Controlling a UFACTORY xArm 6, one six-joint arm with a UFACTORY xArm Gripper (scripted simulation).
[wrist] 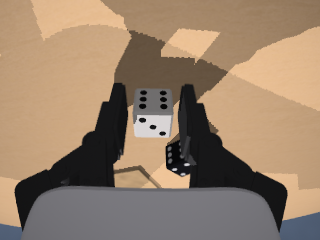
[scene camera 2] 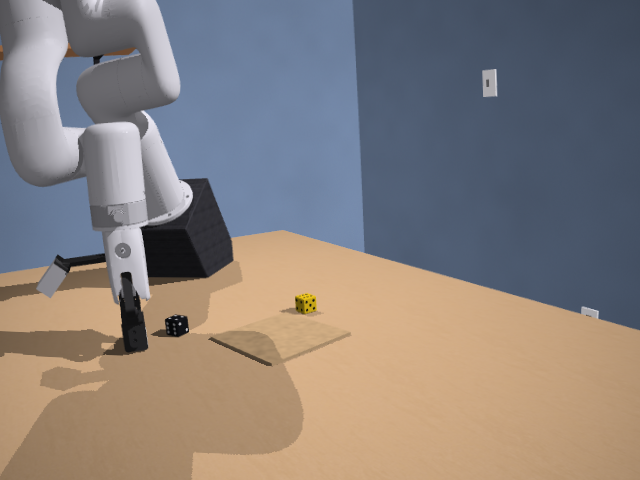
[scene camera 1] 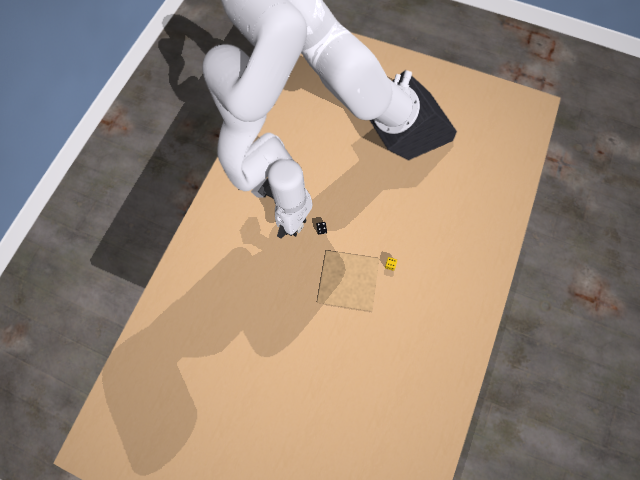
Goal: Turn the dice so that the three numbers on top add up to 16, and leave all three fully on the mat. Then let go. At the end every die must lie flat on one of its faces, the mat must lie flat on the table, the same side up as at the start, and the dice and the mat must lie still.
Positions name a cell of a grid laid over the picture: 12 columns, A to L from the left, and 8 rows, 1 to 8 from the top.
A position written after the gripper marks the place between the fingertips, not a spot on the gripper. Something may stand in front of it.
Note:
In view: the gripper (scene camera 2: C6) and a white die (wrist: F4).
The gripper shows as well in the wrist view (wrist: F4) and in scene camera 1 (scene camera 1: F4).

